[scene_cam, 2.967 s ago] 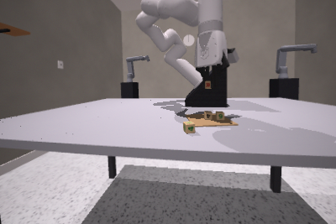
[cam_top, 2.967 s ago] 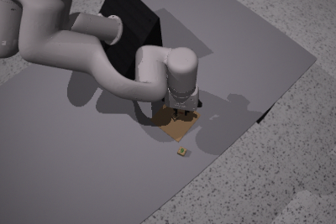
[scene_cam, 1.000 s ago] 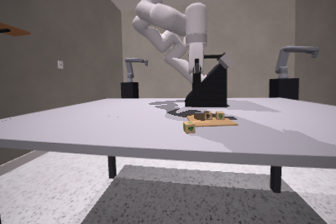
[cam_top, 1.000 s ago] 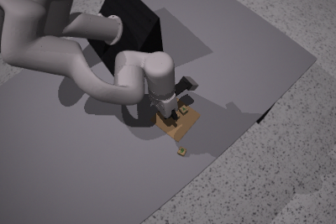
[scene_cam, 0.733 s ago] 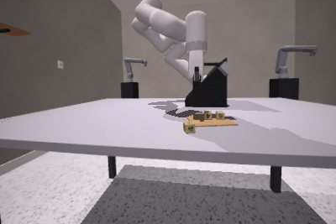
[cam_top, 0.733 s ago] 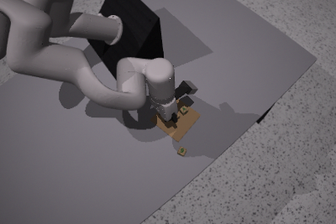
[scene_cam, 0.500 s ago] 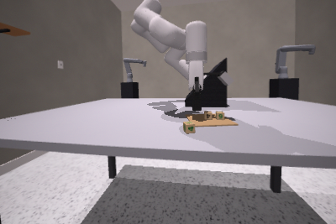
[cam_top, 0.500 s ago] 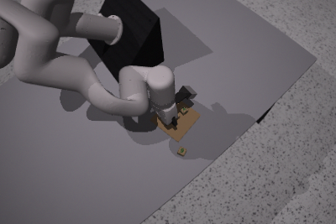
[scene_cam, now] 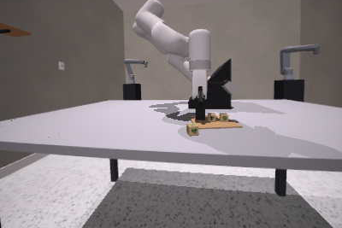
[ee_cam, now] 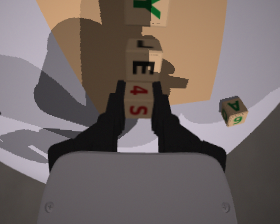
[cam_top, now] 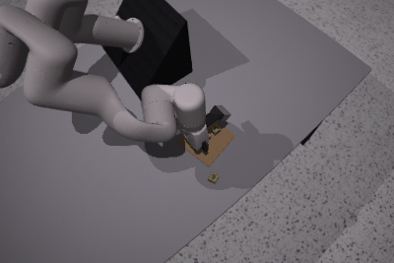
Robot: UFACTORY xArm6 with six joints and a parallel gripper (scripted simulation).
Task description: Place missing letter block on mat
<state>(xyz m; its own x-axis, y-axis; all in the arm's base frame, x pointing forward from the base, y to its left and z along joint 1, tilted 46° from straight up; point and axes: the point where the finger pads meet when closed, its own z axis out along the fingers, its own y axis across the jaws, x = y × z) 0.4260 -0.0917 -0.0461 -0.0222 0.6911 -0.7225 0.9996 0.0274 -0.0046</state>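
The mat is 4 cm to the left of my hand and 3 cm below it.
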